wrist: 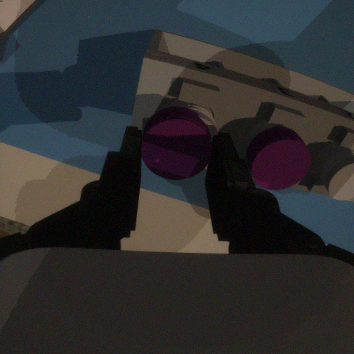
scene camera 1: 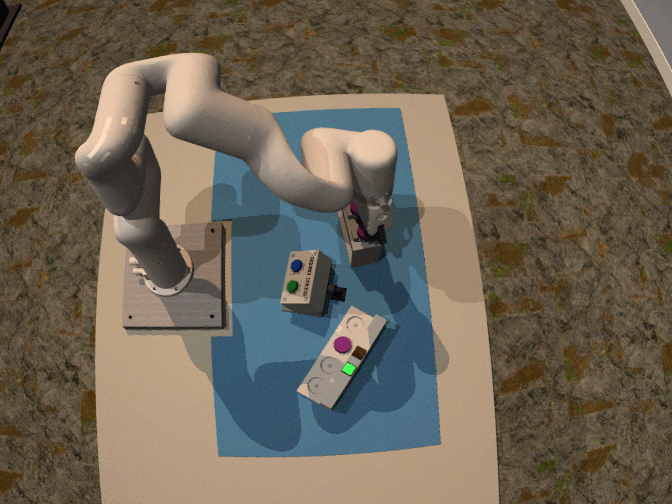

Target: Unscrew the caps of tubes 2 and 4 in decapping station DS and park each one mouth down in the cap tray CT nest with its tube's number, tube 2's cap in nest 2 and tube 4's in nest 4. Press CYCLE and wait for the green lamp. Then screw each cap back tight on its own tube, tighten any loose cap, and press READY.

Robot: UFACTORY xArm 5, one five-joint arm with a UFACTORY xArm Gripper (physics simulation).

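My gripper (scene camera 1: 372,235) (wrist: 175,155) is shut on a magenta cap (scene camera 1: 361,231) (wrist: 176,162), over the end tube of the decapping station (scene camera 1: 365,256) (wrist: 150,75). A sliver of pale tube shows behind this cap; whether its thread is seated is hidden. A second magenta cap (scene camera 1: 353,208) (wrist: 281,162) is on the neighbouring tube. A pale uncapped tube top (wrist: 345,181) shows partly at the wrist view's right edge. The cap tray (scene camera 1: 374,327) holds one magenta cap (scene camera 1: 342,344) in its second nest from the top; its green lamp (scene camera 1: 348,368) is lit. Tube numbers are unreadable.
A control box (scene camera 1: 325,282) with a blue button (scene camera 1: 296,265) and a green button (scene camera 1: 292,285) stands between the arm base (scene camera 1: 173,314) and the station. A small black part (scene camera 1: 339,293) sticks out from its right side. The tray lies below on the blue mat (scene camera 1: 244,347).
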